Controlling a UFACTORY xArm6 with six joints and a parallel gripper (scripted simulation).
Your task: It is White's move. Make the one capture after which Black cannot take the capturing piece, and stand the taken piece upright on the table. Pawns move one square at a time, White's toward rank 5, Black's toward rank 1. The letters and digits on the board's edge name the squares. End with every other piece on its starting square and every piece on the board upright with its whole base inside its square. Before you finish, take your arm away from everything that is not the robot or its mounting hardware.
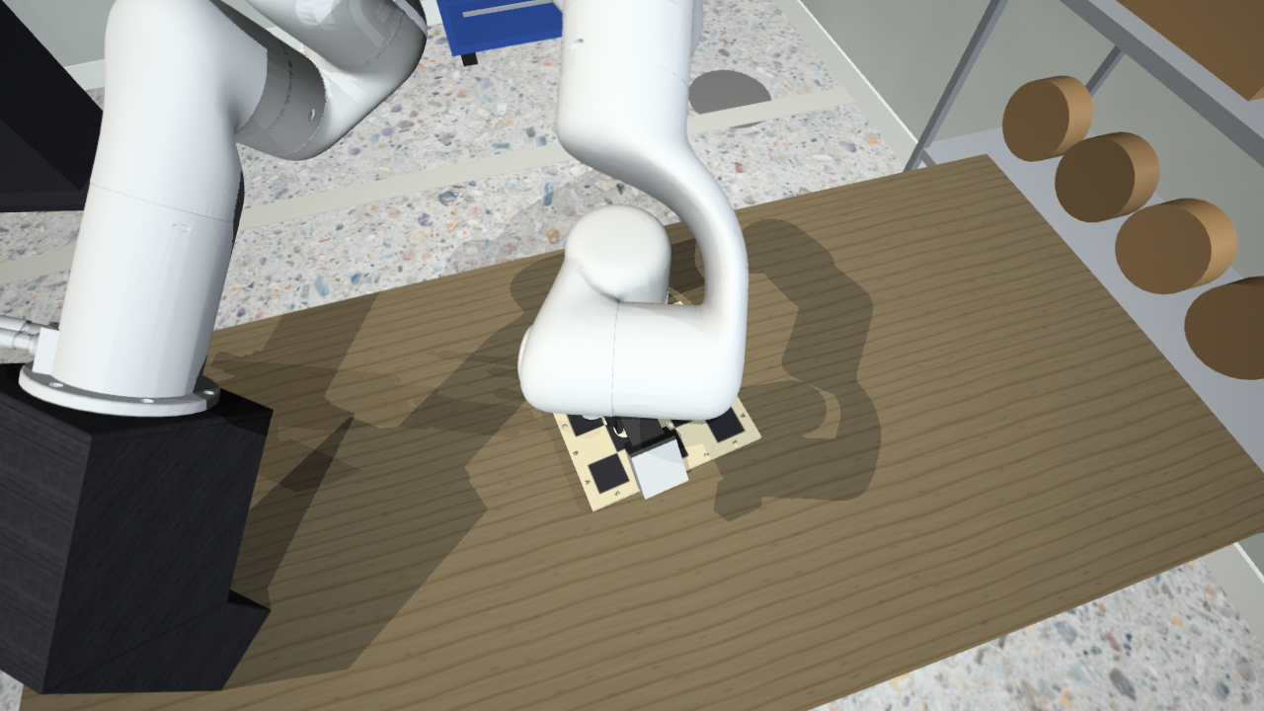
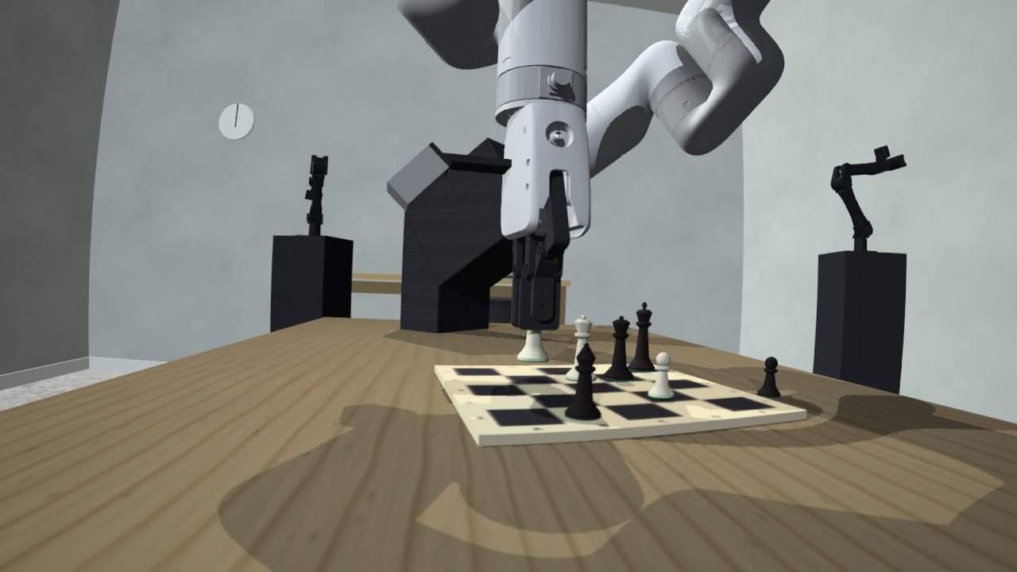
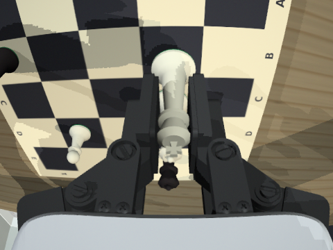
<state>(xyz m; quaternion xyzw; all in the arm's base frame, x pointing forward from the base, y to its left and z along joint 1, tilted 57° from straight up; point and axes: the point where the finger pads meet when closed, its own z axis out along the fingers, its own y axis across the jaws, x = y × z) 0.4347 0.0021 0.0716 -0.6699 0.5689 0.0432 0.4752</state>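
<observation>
Now: hand 40 mm to the right of the white queen, 40 mm above it and 10 mm past it. From my hand the other things lie so: white king 10 mm below; black queen 70 mm to the left, 40 mm below, 30 mm behind; chessboard 60 mm below, 50 mm to the left, 20 mm ahead.
</observation>
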